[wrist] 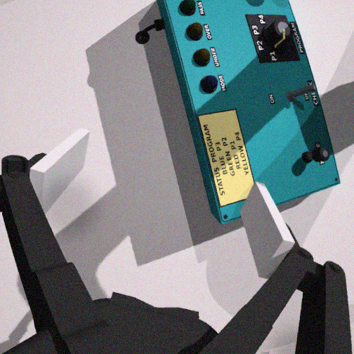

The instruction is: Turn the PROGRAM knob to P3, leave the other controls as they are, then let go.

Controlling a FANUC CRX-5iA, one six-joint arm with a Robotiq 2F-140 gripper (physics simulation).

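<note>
The PROGRAM knob [276, 36] is a dark round knob on a black square plate near the top right of the teal panel [272, 160]. Its yellow pointer line runs toward the P1 label. The labels P2, P3 and P4 stand along the plate's left side. My gripper [169, 173] is open with nothing between its white-grey fingers. The knob is beyond the fingers, up and to the right in the view. The right fingertip overlaps the panel's near edge in the view; its height above it is unclear.
The panel also bears a column of round buttons [201, 57], a CHECK toggle lever [300, 93], a small black knobbed control [320, 153] and a yellow STATUS PROGRAM card [227, 157]. A black knobbed crank [143, 37] sticks out from its left side.
</note>
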